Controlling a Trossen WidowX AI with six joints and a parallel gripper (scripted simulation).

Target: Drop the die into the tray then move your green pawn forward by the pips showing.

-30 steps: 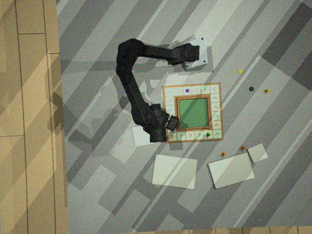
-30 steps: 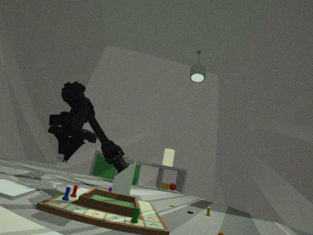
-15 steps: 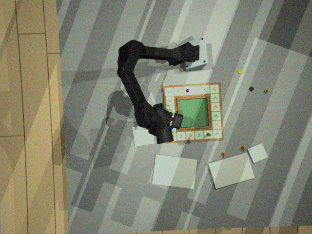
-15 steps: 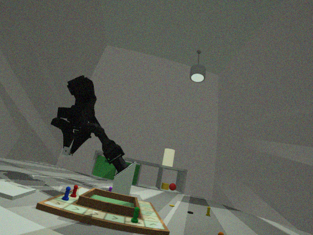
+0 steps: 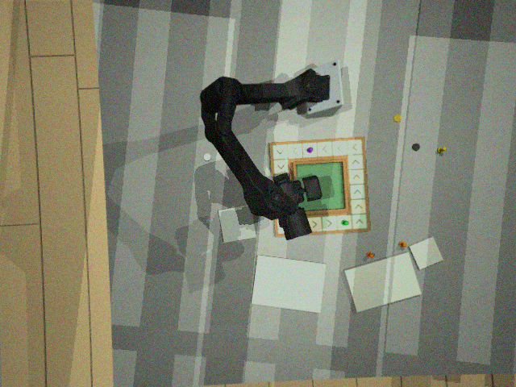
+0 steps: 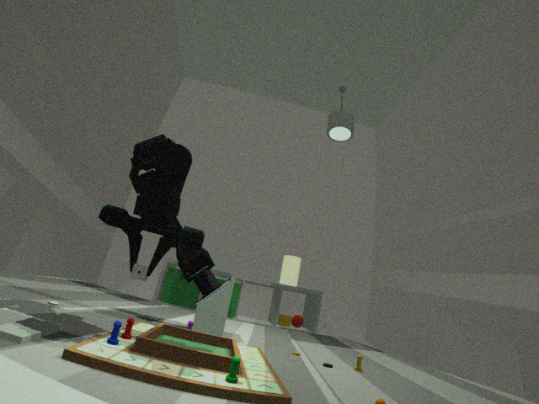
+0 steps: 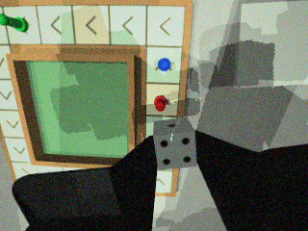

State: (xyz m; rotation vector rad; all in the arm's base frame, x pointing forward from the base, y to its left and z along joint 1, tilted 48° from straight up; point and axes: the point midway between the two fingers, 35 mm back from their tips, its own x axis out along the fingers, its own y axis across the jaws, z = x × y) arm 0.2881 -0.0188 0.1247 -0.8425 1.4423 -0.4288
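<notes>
The green pawn lies 8 cm ahead of my gripper tip, 19 cm to the left of it and 9 cm below it. The rest, counted from my gripper tip: red pawn 1 cm to the left, 9 cm below; blue pawn 5 cm ahead, 1 cm to the left, 9 cm below; white die right at my gripper tip.
</notes>
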